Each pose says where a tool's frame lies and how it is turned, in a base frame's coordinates. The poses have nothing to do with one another.
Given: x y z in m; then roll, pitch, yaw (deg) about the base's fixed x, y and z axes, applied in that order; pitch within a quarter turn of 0, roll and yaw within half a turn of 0.
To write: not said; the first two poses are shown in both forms.
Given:
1: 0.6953 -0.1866 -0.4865 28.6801 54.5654 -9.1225
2: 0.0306 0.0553 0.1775 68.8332 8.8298 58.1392
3: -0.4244 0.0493 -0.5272 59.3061 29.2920 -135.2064
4: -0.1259 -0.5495 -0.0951 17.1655 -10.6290 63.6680
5: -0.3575 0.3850 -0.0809 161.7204 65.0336 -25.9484
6: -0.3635 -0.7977 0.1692 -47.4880 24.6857 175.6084
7: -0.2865 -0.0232 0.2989 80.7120 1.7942 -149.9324
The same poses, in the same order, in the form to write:
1: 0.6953 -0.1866 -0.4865 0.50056 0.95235 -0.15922
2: 0.0306 0.0553 0.1775 1.20137 0.15411 1.01472
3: -0.4244 0.0493 -0.5272 1.03509 0.51124 -2.35980
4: -0.1259 -0.5495 -0.0951 0.29959 -0.18551 1.11122
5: -0.3575 0.3850 -0.0809 2.82255 1.13505 -0.45289
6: -0.3635 -0.7977 0.1692 -0.82882 0.43085 3.06494
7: -0.2865 -0.0232 0.2989 1.40869 0.03131 -2.61681
